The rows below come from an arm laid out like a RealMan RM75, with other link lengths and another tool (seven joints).
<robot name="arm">
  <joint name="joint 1" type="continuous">
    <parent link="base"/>
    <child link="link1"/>
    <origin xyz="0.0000 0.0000 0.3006" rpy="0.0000 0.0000 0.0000"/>
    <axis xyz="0 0 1"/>
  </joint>
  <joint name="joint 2" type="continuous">
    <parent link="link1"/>
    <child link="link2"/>
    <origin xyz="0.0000 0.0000 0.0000" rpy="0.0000 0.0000 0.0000"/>
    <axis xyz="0 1 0"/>
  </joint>
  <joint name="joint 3" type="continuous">
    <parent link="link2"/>
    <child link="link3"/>
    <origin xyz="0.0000 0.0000 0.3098" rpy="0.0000 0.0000 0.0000"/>
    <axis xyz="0 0 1"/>
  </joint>
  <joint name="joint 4" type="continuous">
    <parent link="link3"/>
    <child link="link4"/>
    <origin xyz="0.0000 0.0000 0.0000" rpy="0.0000 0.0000 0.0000"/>
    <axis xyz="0 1 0"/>
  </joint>
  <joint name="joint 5" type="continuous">
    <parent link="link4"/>
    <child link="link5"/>
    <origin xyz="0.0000 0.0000 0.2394" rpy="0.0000 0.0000 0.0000"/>
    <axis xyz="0 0 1"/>
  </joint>
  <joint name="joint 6" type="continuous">
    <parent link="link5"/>
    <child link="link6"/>
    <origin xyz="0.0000 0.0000 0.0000" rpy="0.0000 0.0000 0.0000"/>
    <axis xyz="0 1 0"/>
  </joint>
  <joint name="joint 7" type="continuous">
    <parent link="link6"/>
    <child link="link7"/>
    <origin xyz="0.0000 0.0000 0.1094" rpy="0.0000 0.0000 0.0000"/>
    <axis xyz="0 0 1"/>
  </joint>
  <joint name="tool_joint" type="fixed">
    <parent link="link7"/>
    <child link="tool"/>
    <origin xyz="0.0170 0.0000 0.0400" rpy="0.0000 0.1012 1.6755"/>
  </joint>
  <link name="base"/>
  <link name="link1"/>
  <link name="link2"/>
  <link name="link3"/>
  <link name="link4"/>
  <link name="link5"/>
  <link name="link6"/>
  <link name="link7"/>
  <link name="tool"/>
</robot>
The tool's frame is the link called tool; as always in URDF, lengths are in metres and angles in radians. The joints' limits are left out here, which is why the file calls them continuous.
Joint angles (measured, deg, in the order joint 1, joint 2, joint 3, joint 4, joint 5, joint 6, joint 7), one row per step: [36.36, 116.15, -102.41, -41.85, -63.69, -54.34, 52.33]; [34.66, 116.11, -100.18, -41.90, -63.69, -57.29, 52.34]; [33.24, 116.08, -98.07, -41.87, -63.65, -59.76, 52.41]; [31.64, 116.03, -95.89, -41.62, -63.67, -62.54, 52.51]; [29.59, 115.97, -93.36, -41.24, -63.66, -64.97, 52.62]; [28.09, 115.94, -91.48, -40.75, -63.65, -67.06, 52.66]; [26.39, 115.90, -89.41, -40.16, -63.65, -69.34, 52.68]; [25.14, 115.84, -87.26, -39.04, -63.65, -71.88, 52.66]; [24.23, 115.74, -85.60, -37.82, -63.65, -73.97, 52.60]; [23.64, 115.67, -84.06, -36.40, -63.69, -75.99, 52.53]
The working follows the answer.
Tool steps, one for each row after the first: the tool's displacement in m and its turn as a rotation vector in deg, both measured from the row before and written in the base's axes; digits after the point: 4 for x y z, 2 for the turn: [0.0081, -0.0052, 0.0075, -0.58, 2.24, -1.06]; [0.0072, -0.0039, 0.0073, -0.26, 2.03, -1.06]; [0.0095, -0.0055, 0.0075, -0.41, 2.05, -1.23]; [0.0139, -0.0061, 0.0088, 0.17, 2.06, -2.11]; [0.0107, -0.0058, 0.0062, -0.04, 1.61, -1.48]; [0.0123, -0.0072, 0.0069, 0.05, 1.74, -1.67]; [0.0113, -0.0068, 0.0064, -0.13, 1.80, -1.49]; [0.0098, -0.0061, 0.0047, -0.22, 1.38, -1.26]; [0.0082, -0.0056, 0.0035, -0.34, 1.33, -1.08]
Tool pose at each row, in the base's axes (x y z in m, rotation vector in deg; rounded; the steps above come from the unrounded poses): [0.1960, 0.4214, -0.0790, 124.17, -109.60, -39.59]; [0.2041, 0.4162, -0.0715, 121.27, -109.73, -41.25]; [0.2113, 0.4124, -0.0642, 118.71, -109.94, -43.03]; [0.2208, 0.4068, -0.0567, 115.90, -110.28, -44.66]; [0.2347, 0.4008, -0.0479, 112.68, -111.57, -47.11]; [0.2454, 0.3950, -0.0417, 110.18, -112.35, -48.76]; [0.2577, 0.3878, -0.0348, 107.44, -113.21, -50.63]; [0.2690, 0.3810, -0.0285, 104.68, -113.79, -52.25]; [0.2788, 0.3749, -0.0238, 102.39, -114.35, -53.38]; [0.2869, 0.3693, -0.0203, 100.23, -114.73, -54.26]

